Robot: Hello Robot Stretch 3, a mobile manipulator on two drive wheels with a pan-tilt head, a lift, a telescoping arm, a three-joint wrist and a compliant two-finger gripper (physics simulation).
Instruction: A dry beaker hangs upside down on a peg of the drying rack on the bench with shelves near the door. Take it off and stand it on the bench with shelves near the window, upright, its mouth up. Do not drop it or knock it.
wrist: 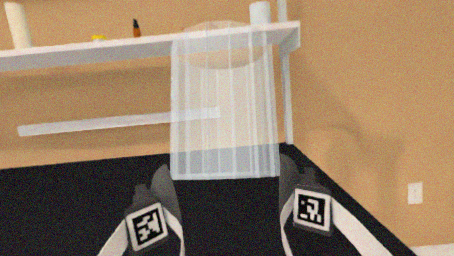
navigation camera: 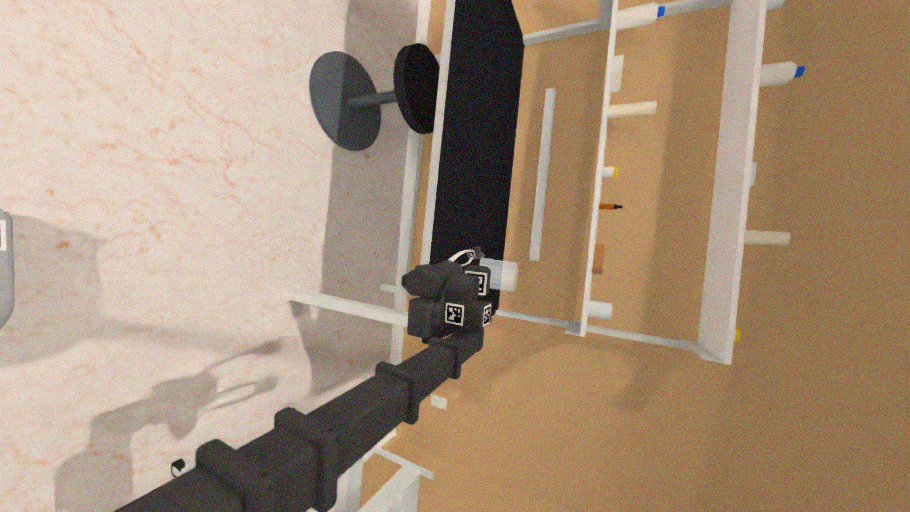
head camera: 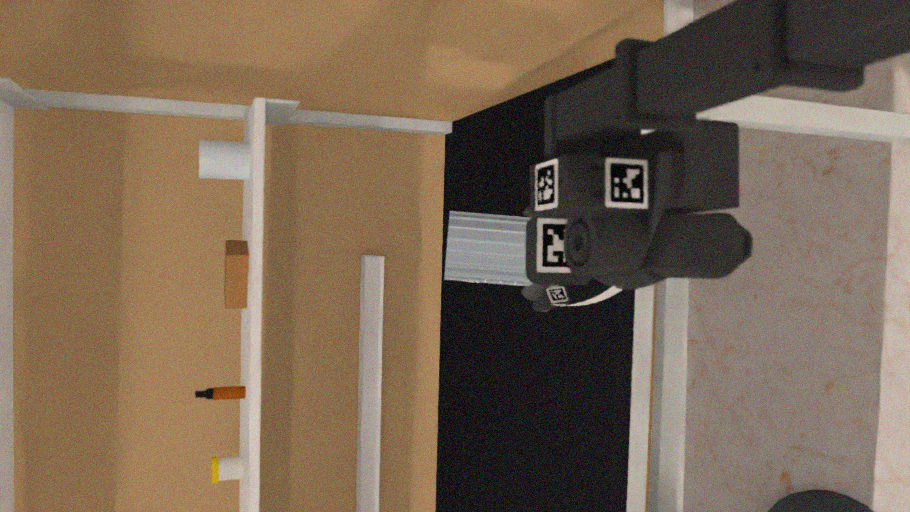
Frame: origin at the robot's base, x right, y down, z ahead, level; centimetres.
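Where they show: gripper, fingertip midpoint: (wrist: 224,179).
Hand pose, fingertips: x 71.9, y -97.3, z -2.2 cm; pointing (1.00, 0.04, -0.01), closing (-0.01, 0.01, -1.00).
Observation:
After its pixels a point has its place.
My gripper (head camera: 533,254) {z -2.2, x 71.9, y -97.3 cm} (navigation camera: 482,280) {z -2.2, x 71.9, y -97.3 cm} (wrist: 224,179) {z -2.2, x 71.9, y -97.3 cm} is shut on the clear beaker (head camera: 486,248) {z -2.5, x 68.2, y -104.2 cm} (navigation camera: 505,275) {z -2.3, x 68.7, y -105.4 cm} (wrist: 225,110) {z -2.6, x 67.8, y -102.9 cm}, one finger on each side near its lower end. The beaker stands straight up between the fingers, and its upper end looks open. It is over the black top of the bench with shelves (head camera: 534,394) {z 20.5, x 114.4, y -76.3 cm} (navigation camera: 477,127) {z 49.3, x 114.2, y -76.3 cm} (wrist: 75,200) {z 40.5, x 122.4, y -76.3 cm}, near the end of the bench. In the wrist view its lower rim shows against the black top; whether it touches the top or hangs above it I cannot tell. The drying rack and its pegs do not show.
A shelf board (head camera: 252,356) {z 14.6, x 134.8, y -121.6 cm} (navigation camera: 593,254) {z 2.3, x 135.3, y -122.0 cm} (wrist: 75,56) {z 45.7, x 147.8, y -120.1 cm} above the bench bears a pale cylinder (head camera: 222,159) {z -20.9, x 140.4, y -126.9 cm} (navigation camera: 600,310) {z -20.9, x 140.4, y -126.7 cm} (wrist: 260,14) {z -20.8, x 140.4, y -127.0 cm}, a brown box (head camera: 236,277) {z 0.7, x 142.5, y -124.1 cm} and small bottles. A white bar (head camera: 371,382) {z 24.5, x 162.0, y -93.6 cm} (navigation camera: 542,178) {z 38.7, x 163.0, y -94.0 cm} runs behind the bench. A stool (navigation camera: 416,89) {z 66.6, x 111.0, y -48.4 cm} stands at its front.

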